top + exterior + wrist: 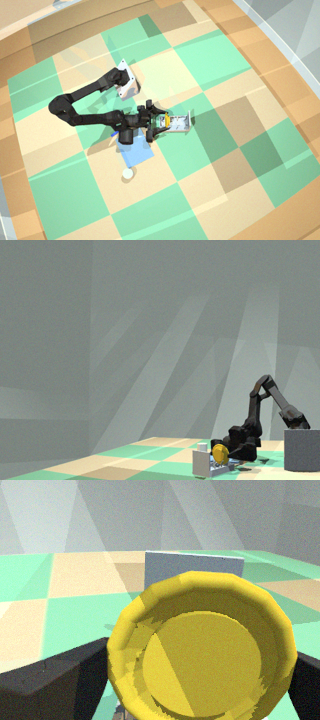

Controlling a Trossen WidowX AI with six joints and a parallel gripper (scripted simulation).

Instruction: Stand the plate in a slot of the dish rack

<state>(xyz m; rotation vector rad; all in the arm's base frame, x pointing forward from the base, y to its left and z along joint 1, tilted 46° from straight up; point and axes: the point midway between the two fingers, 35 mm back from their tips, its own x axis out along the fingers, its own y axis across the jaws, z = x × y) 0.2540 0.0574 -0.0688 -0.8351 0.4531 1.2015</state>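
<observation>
Right now the dish rack is 1 cm ahead of my gripper tip, 2 cm to the left of it and 3 cm below it. The rest, counted from my gripper tip: blue spoon (6 cm behind, 22 cm to the right, 5 cm below); white cylinder (16 cm ahead, 24 cm to the right, 3 cm below); yellow plate (1 cm to the right).
</observation>
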